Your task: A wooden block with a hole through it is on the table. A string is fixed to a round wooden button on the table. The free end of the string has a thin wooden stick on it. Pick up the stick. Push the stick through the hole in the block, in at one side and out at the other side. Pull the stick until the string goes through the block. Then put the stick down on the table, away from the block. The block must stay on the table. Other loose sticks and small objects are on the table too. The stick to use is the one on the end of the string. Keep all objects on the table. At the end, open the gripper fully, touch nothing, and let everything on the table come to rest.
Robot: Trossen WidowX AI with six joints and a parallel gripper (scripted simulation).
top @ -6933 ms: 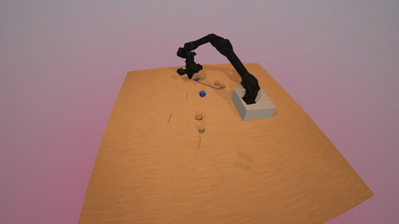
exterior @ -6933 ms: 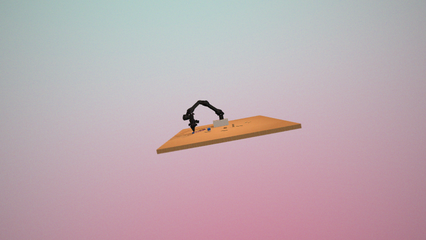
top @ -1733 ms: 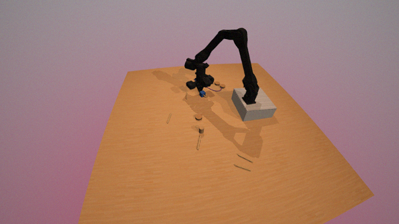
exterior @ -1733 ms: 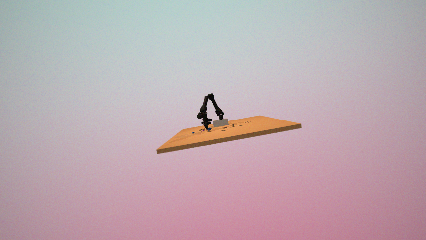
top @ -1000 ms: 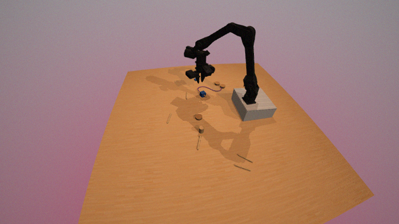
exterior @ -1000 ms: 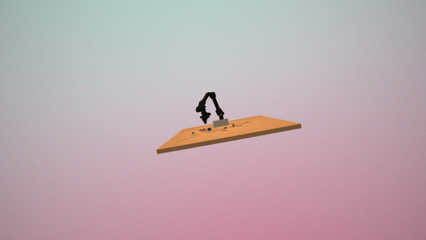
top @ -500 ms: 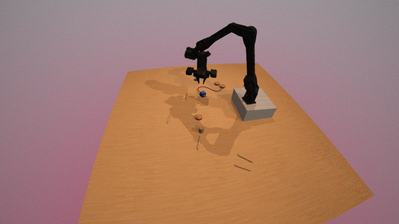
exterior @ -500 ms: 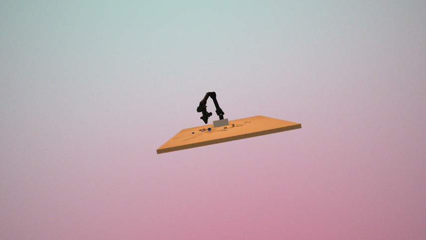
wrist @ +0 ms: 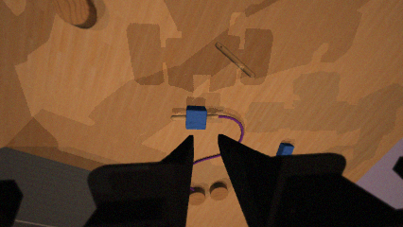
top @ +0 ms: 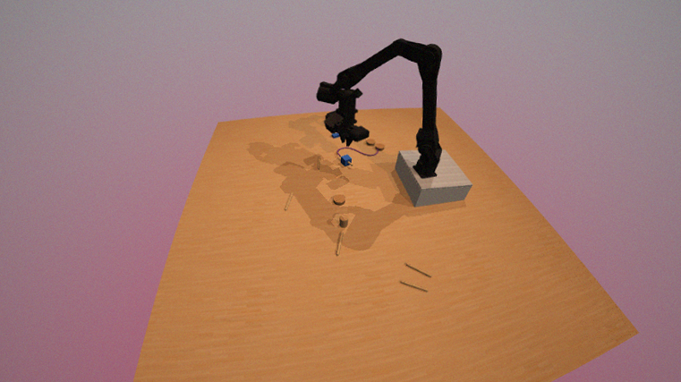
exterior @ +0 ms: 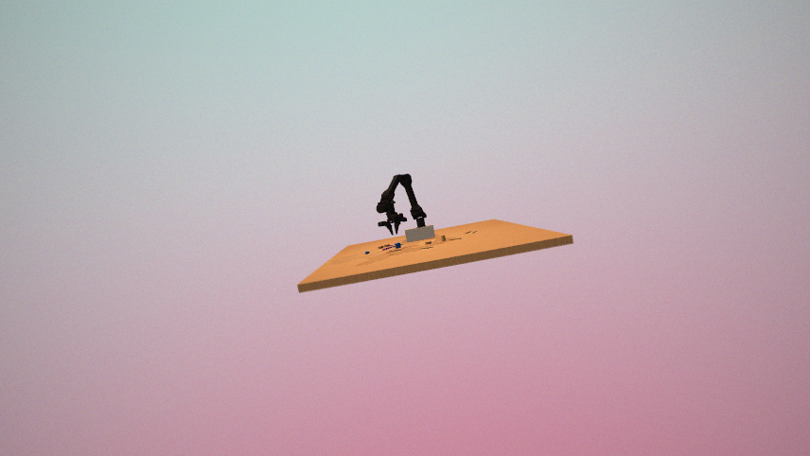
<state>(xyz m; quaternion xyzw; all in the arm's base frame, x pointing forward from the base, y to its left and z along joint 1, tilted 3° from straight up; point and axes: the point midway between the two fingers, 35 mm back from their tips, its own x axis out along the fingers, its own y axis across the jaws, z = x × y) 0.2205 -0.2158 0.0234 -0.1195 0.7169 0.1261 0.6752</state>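
My gripper tip is 10 mm to the right of the blue block and 70 mm above it. Round my gripper tip: small wooden cylinder 100 mm ahead, 290 mm to the left, 70 mm below; then thin stick 10 mm to the right, 70 mm below.
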